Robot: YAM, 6 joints.
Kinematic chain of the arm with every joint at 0, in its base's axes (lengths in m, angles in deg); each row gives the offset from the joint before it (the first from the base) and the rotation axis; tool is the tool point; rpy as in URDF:
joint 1: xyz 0 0 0.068 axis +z
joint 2: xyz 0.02 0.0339 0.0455 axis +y
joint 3: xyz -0.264 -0.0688 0 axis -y
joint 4: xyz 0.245 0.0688 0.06 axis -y
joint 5: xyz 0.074 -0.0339 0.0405 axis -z
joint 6: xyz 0.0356 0 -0.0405 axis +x
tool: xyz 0 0 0 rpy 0 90 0
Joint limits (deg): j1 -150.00..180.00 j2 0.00..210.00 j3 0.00..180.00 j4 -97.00..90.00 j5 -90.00..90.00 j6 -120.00..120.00
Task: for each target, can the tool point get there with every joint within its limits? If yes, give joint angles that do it. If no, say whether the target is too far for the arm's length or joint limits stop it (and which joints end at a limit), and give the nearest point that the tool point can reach.
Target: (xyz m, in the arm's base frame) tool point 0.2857 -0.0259 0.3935
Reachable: yes | joints 1.02 81.62 87.04 -49.78 60.46 -54.58
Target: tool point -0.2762 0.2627 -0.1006
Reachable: yes | joints 141.32 157.53 79.82 -9.02 65.88 67.35
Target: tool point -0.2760 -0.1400 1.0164
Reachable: no: too far | nearest point -0.1834 -0.1040 0.7095 | short by 0.323 m
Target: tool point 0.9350 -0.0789 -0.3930
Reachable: no: too far | nearest point 0.5660 -0.0478 -0.1888 | short by 0.423 m
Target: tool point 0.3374 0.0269 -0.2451
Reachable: yes | joints -0.42 185.23 83.49 40.56 -55.59 37.29
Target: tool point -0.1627 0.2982 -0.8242
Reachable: no: too far | nearest point -0.1385 0.2539 -0.3781 | short by 0.449 m
